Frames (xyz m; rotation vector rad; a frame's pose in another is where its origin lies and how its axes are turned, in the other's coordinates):
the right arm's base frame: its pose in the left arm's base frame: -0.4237 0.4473 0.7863 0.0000 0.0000 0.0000
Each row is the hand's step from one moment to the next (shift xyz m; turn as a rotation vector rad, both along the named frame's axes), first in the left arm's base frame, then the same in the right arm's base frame.
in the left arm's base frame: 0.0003 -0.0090 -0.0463 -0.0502 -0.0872 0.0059
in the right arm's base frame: 0.0003 -0.0090 -0.0463 -0.0502 -0.0872 0.0059
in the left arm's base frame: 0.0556 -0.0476 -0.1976 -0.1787 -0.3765 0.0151
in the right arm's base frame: 0.0556 -0.0476 -0.1976 -0.1787 -0.3765 0.0151
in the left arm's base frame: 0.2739 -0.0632 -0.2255 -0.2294 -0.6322 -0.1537
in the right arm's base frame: 0.2739 -0.0632 -0.2255 -0.2294 -0.6322 -0.1537
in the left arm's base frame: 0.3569 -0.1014 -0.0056 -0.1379 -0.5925 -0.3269
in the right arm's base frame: 0.3569 -0.1014 -0.0056 -0.1379 -0.5925 -0.3269
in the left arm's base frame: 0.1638 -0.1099 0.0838 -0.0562 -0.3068 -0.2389
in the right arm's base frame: 0.1638 -0.1099 0.0838 -0.0562 -0.3068 -0.2389
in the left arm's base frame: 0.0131 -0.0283 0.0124 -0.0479 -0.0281 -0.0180
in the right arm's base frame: 0.0131 -0.0283 0.0124 -0.0479 -0.0281 -0.0180
